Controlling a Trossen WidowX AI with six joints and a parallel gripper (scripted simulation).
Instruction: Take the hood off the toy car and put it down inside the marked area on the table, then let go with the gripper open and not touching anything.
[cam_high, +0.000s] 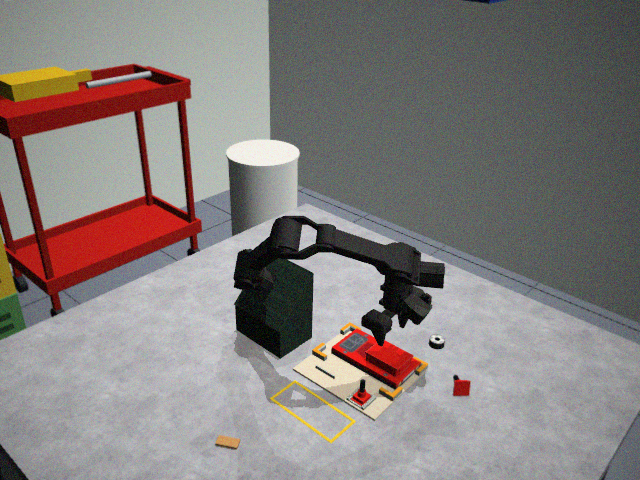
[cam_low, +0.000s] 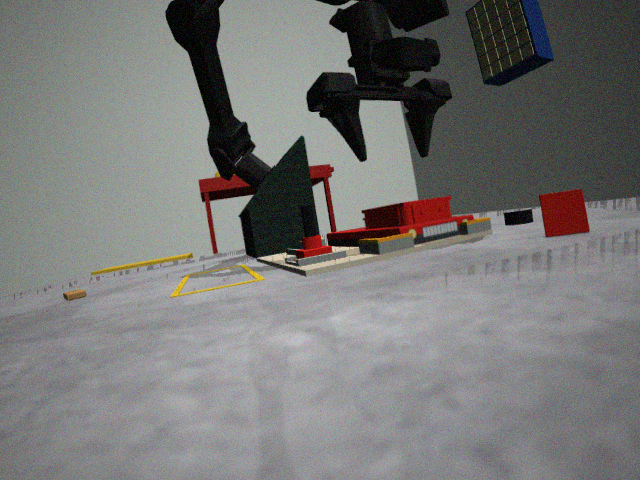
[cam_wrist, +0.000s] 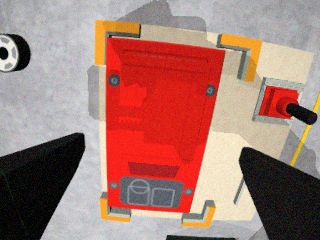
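Now: the red hood 7 cm below my gripper tip. From my gripper tip the other things lie so: black-and-white wheel (2 cm ahead, 17 cm to the left, 10 cm below); then baseplate (4 cm behind, 4 cm to the right, 9 cm below).
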